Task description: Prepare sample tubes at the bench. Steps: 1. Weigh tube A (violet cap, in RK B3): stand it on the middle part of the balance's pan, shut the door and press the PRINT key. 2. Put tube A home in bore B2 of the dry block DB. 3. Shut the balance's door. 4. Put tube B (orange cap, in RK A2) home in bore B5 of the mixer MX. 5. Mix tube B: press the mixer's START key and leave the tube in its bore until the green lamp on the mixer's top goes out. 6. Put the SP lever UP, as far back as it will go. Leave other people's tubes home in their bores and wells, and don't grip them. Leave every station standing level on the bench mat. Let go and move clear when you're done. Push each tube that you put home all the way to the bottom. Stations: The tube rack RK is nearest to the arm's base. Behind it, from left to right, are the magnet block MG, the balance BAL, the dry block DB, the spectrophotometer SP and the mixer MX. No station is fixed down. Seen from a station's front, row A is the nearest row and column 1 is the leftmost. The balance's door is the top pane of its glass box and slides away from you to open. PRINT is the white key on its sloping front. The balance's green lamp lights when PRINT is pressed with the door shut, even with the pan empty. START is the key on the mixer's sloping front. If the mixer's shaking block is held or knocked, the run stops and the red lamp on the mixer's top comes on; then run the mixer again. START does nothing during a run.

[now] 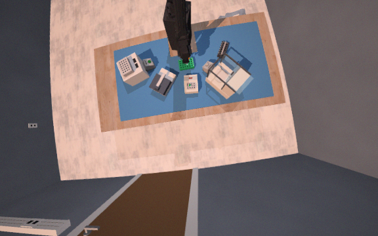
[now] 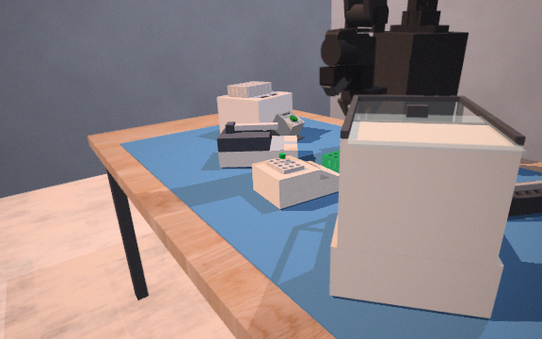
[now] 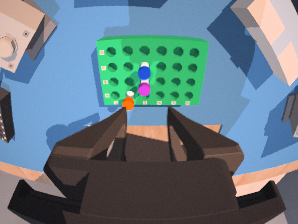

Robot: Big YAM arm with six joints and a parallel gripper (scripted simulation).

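Right now my hand is 2 cm short of the blue-capped tube and 8 cm above it. Also, from my hand: dry block: 19 cm ahead, 3 cm to the right, 7 cm below; rack: 1 cm ahead, 1 cm to the right, 9 cm below; orange-capped tube: 2 cm behind, 3 cm to the left, 8 cm below.
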